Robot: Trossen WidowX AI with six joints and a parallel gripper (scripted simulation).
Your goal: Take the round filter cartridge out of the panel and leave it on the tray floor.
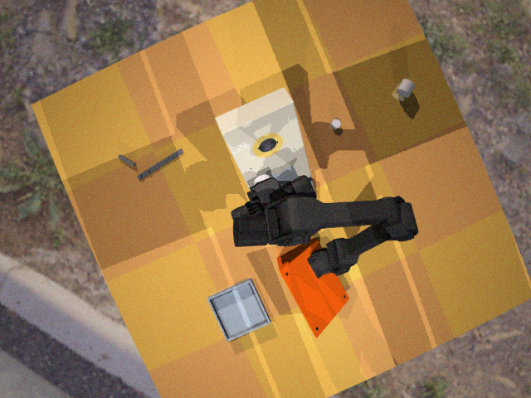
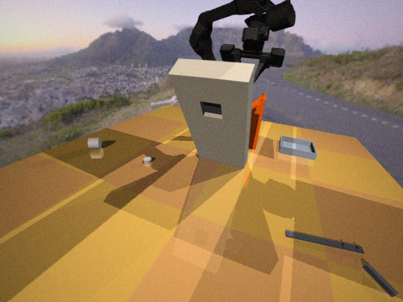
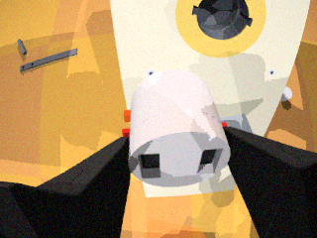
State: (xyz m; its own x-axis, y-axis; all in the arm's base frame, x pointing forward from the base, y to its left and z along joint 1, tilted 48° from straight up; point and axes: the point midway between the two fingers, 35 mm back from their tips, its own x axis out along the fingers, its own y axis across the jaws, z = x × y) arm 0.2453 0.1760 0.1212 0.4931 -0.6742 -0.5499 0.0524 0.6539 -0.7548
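Now: the light grey tray 29 cm below my gripper tip, 29 cm behind it and 26 cm to the left of it. From my gripper tip the other things lie so: round filter cartridge: right at my gripper tip; small grey stub: 30 cm to the right, 30 cm below, 8 cm ahead; beige service panel: 11 cm below, 6 cm ahead, 5 cm to the right.
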